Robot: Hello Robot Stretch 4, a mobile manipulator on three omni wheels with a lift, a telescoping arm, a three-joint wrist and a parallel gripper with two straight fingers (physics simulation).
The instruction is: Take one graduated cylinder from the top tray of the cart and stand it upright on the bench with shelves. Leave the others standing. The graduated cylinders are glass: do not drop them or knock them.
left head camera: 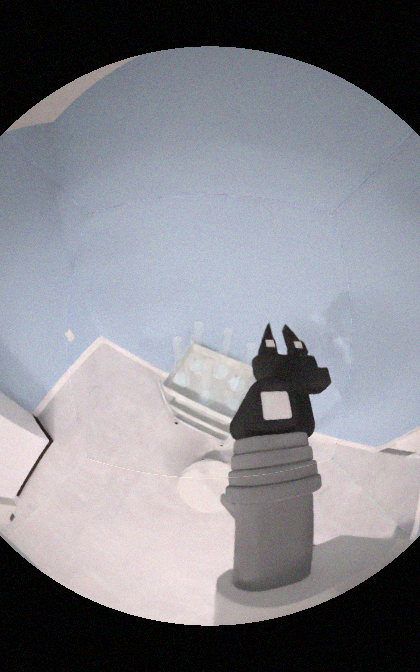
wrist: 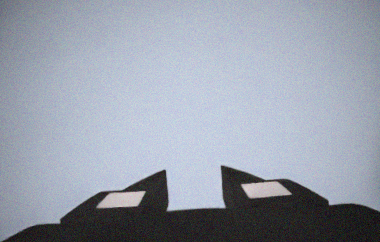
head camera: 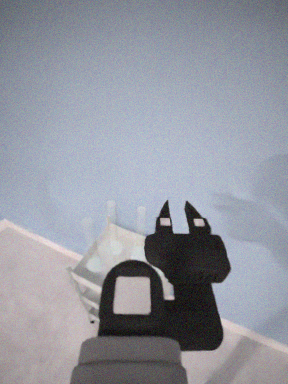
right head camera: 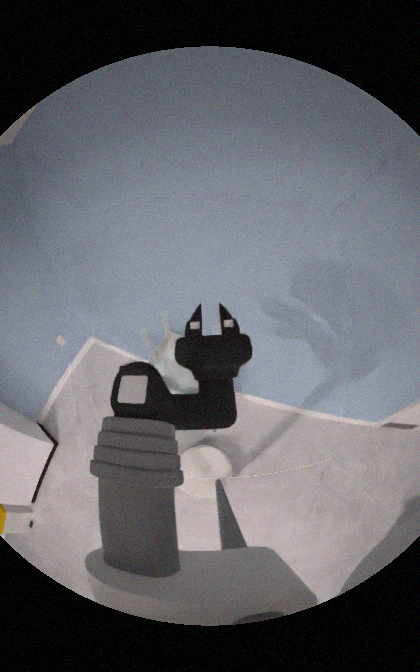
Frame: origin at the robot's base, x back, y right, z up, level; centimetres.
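Where they show: gripper, fingertip midpoint: (wrist: pixel 194 184) (head camera: pixel 176 204).
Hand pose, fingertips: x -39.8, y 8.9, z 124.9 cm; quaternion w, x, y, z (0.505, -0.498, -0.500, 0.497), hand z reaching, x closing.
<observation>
Each offset is from my fingertips to the top centre of the thing. "spot": to the spot under its first point.
Graduated cylinders of clear glass stand upright on the cart's top tray; one {spot: dx -27.1, dy -19.6, dz -33.1 cm} (head camera: pixel 111 215) (left head camera: pixel 198 332) (right head camera: pixel 164 320) stands at the back left corner, another {spot: dx -24.0, dy -6.5, dz -30.4 cm} (head camera: pixel 141 217) (left head camera: pixel 227 340) to its right. The pale cart (head camera: pixel 125 232) (left head camera: pixel 212 352) is partly hidden behind the wrist and gripper, so part of the tray and any cylinders there cannot be seen. My gripper (head camera: pixel 177 201) (left head camera: pixel 277 326) (right head camera: pixel 210 305) (wrist: pixel 194 184) is raised high in front of the cart. Its fingers stand apart, with blue wall showing between them. The bench with shelves cannot be made out.
A blue wall rises behind the cart. A large white block (left head camera: pixel 20 445) (right head camera: pixel 20 450) stands at the far left. A pale round shape (left head camera: pixel 202 487) (right head camera: pixel 205 465) lies low beside the arm. Part of a yellow thing (right head camera: pixel 2 518) shows at the left edge.
</observation>
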